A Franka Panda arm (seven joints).
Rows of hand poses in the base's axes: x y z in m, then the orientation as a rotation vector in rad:
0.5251 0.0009 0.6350 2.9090 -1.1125 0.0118
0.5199 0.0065 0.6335 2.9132 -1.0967 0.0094
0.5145 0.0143 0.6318 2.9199 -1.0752 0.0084
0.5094 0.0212 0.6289 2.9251 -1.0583 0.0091
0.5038 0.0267 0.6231 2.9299 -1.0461 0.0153
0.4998 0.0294 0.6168 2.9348 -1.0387 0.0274
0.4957 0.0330 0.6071 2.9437 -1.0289 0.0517
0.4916 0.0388 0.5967 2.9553 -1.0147 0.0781
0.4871 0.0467 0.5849 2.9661 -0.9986 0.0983
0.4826 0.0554 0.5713 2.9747 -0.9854 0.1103
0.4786 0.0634 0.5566 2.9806 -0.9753 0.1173
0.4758 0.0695 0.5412 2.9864 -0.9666 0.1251
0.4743 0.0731 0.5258 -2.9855 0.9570 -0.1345
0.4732 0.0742 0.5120 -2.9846 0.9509 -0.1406
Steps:
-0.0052 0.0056 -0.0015 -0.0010 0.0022 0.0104
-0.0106 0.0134 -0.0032 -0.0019 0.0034 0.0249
-0.0157 0.0203 -0.0061 -0.0029 0.0035 0.0362
-0.0213 0.0258 -0.0119 -0.0039 -0.0003 0.0447
-0.0253 0.0285 -0.0182 -0.0046 -0.0082 0.0503
-0.0294 0.0321 -0.0279 -0.0051 -0.0246 0.0584
-0.0335 0.0379 -0.0383 -0.0047 -0.0426 0.0697
-0.0380 0.0458 -0.0501 -0.0040 -0.0564 0.0818
-0.0425 0.0545 -0.0637 -0.0026 -0.0649 0.0917
-0.0465 0.0625 -0.0784 -0.0017 -0.0699 0.0990
-0.0493 0.0686 -0.0938 -0.0005 -0.0755 0.1055
-0.0508 0.0722 -0.1092 0.0008 -0.0825 0.1112
-0.0519 0.0733 -0.1230 0.0017 -0.0870 0.1148

